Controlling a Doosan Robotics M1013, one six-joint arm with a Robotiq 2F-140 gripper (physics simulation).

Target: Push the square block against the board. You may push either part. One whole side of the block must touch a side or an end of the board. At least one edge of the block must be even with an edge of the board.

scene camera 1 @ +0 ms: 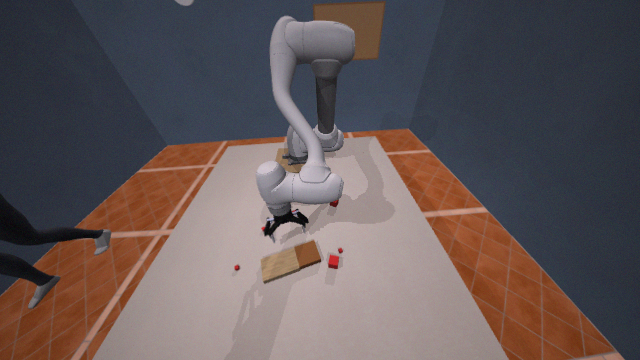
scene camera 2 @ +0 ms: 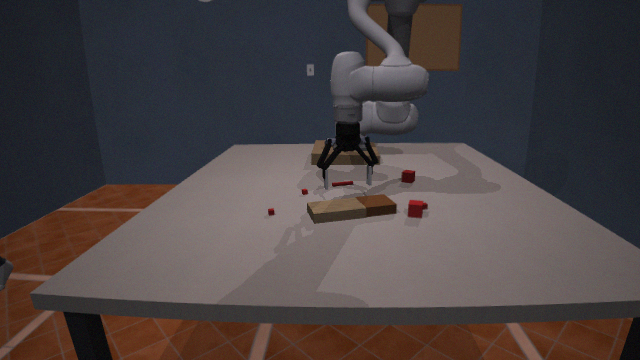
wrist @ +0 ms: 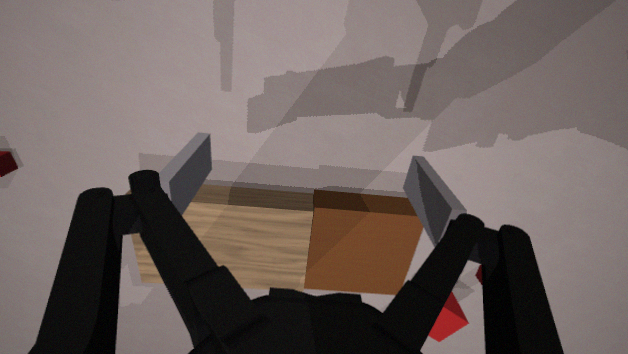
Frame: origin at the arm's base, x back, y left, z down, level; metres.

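Seen in the pictures: gripper, fingertip midpoint: [scene camera 1: 289, 235] [scene camera 2: 347, 186] [wrist: 311, 162]; arm's base, origin of the base link: [scene camera 1: 299, 157].
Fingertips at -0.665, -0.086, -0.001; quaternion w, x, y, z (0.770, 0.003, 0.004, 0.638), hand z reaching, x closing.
Pixels of each thing's middle, then the offset from my fingertips to it, as dx, dy, dz.
- light wooden board, body centre: [wrist: 226, 238] [scene camera 2: 336, 209] [scene camera 1: 280, 264] -0.118, -0.049, +0.036
- reddish-brown square block, body centre: [wrist: 358, 244] [scene camera 2: 375, 205] [scene camera 1: 307, 254] -0.088, +0.076, +0.036
- larger red cube, body centre: [wrist: 434, 308] [scene camera 2: 415, 208] [scene camera 1: 333, 262] -0.145, +0.188, +0.031
- small cube, body centre: [scene camera 2: 271, 211] [scene camera 1: 237, 267] -0.099, -0.246, +0.043
- red rod, body centre: [scene camera 2: 342, 183] +0.174, +0.000, +0.044
The light wooden board [scene camera 1: 279, 266] [scene camera 2: 336, 210] [wrist: 250, 240] lies flat on the table. The reddish-brown square block [scene camera 1: 308, 253] [scene camera 2: 380, 205] [wrist: 362, 250] lies flat against its right end in the scene views. One whole side of the block appears to touch that end, with no visible gap. Their long edges look even or nearly so; a very slight step may show at the seam. My gripper [scene camera 1: 289, 234] [scene camera 2: 348, 185] [wrist: 311, 162] is open and empty, with its fingertips above the table, behind the two parts in the scene views and touching neither.
A larger red cube [scene camera 1: 333, 261] [scene camera 2: 415, 208] [wrist: 449, 321] and a small one [scene camera 1: 340, 250] [scene camera 2: 425, 205] lie right of the block. Another small cube [scene camera 1: 237, 267] [scene camera 2: 271, 212] lies left of the board. A red rod [scene camera 2: 342, 183] and a wooden slab [scene camera 2: 345, 158] lie farther back.
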